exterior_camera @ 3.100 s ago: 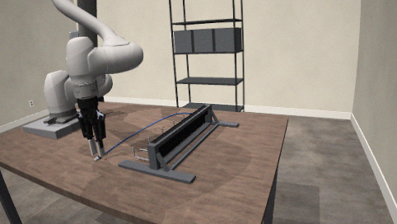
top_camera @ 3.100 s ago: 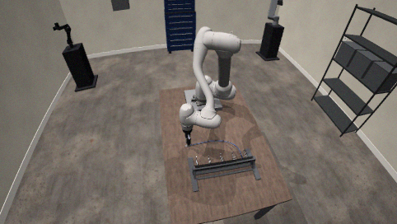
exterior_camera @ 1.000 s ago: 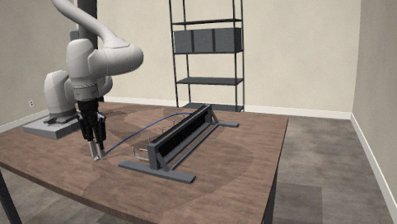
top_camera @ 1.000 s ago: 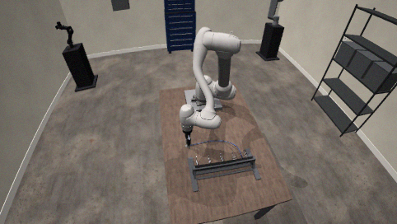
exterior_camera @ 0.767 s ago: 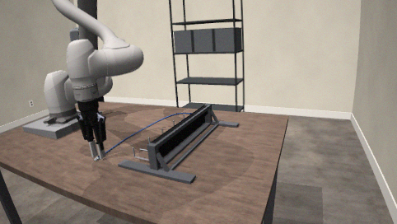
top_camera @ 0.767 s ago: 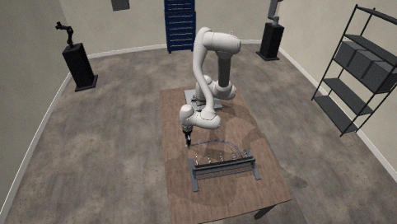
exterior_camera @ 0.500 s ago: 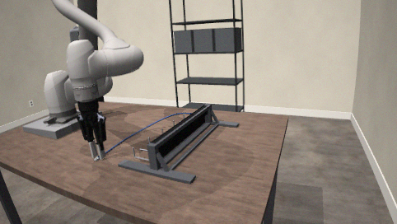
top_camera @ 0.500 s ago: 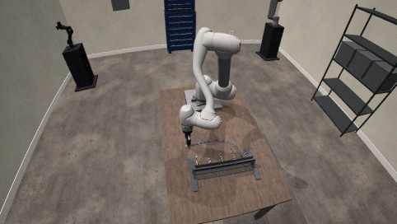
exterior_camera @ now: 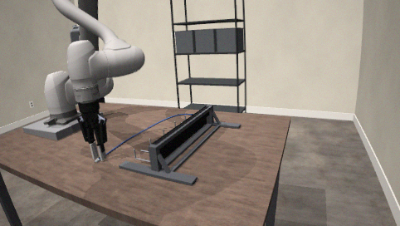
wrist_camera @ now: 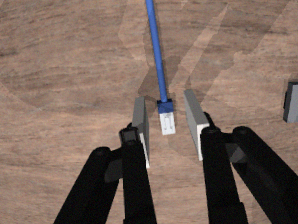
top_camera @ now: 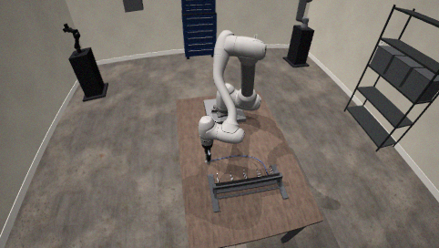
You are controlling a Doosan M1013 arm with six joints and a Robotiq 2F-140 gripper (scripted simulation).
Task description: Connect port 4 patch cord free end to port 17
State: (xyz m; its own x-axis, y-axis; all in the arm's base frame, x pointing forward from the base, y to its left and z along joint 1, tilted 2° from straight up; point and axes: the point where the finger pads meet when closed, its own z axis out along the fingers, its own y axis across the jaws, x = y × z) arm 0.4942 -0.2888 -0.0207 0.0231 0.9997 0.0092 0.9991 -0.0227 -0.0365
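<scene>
My gripper is now 3 cm above the plug and 1 cm to the left of it.
</scene>
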